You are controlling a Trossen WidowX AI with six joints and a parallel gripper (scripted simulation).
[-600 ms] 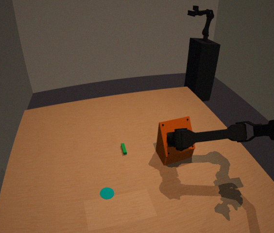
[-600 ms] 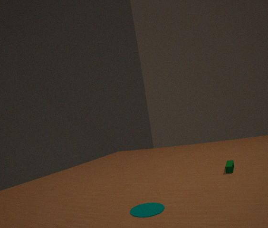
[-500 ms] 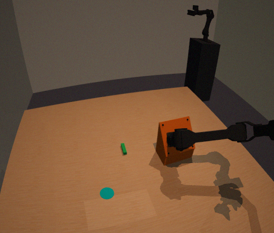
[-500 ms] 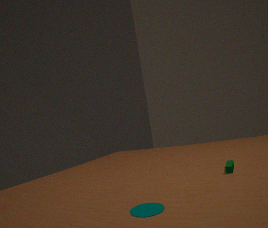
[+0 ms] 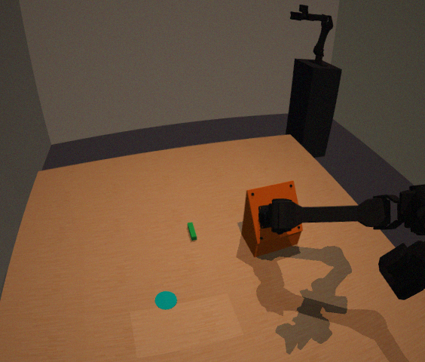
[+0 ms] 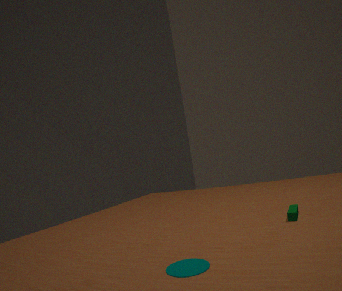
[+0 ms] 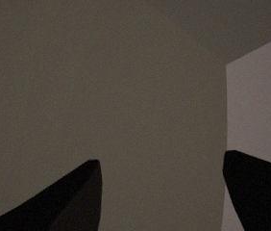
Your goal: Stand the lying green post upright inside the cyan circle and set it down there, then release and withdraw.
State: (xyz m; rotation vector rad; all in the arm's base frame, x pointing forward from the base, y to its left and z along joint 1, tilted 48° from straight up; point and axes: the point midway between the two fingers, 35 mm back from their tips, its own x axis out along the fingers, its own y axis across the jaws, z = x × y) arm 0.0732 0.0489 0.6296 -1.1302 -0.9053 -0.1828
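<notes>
The green post lies 620 mm to the right of my gripper tip, 510 mm below it and 140 mm ahead of it. Round my gripper tip: cyan circle: 520 mm below, 390 mm to the right, 260 mm ahead.
</notes>
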